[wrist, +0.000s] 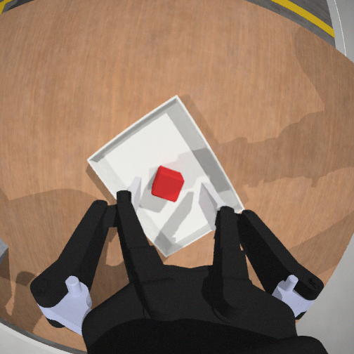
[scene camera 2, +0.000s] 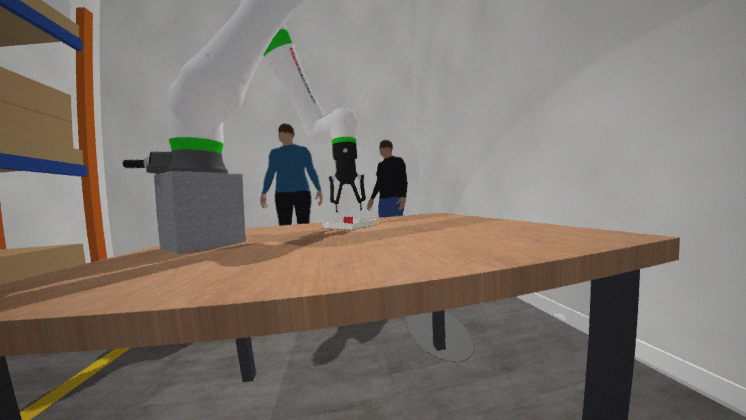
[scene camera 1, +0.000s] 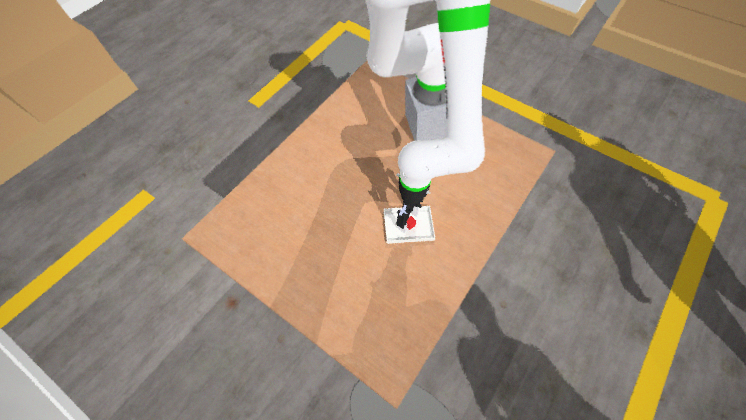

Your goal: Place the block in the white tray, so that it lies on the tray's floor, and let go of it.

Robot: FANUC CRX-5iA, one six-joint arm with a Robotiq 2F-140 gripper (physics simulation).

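Seen in the pictures: gripper, fingertip midpoint: (scene camera 2: 349,220) (scene camera 1: 408,222); arm's base at its link origin: (scene camera 2: 198,174) (scene camera 1: 433,90).
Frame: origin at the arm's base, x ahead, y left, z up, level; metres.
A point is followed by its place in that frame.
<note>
A red block (scene camera 1: 411,223) {x 0.436, y 0.185, z -0.166 m} (scene camera 2: 348,220) {x 0.428, y 0.162, z -0.179 m} (wrist: 167,184) is inside the walls of the white tray (scene camera 1: 409,240) {x 0.487, y 0.209, z -0.188 m} (scene camera 2: 365,224) {x 0.483, y 0.106, z -0.193 m} (wrist: 135,130), turned at an angle to them. It looks to be at the tray's floor, though a small gap below it cannot be ruled out. My gripper (scene camera 1: 406,219) {x 0.433, y 0.170, z -0.179 m} (scene camera 2: 348,210) {x 0.433, y 0.170, z -0.179 m} (wrist: 170,190) is open, with its fingers pointing down over the tray. In the wrist view its pale pads stand on either side of the block, with space between each pad and the block. The black fingers partly hide the tray in scene camera 1.
The tray stands on the wooden table (scene camera 1: 261,224) {x 0.724, y -0.273, z -0.202 m} (scene camera 2: 469,255) {x 0.568, y -0.382, z -0.202 m} (wrist: 100,65). The arm's grey pedestal (scene camera 1: 425,122) {x 0.093, y 0.029, z -0.066 m} (scene camera 2: 200,211) {x 0.036, y -0.074, z -0.105 m} stands on the same table. Two people, one in a blue top (scene camera 2: 292,166) and one in black (scene camera 2: 391,174), stand beyond it. An orange shelf post (scene camera 2: 89,130) is at the left.
</note>
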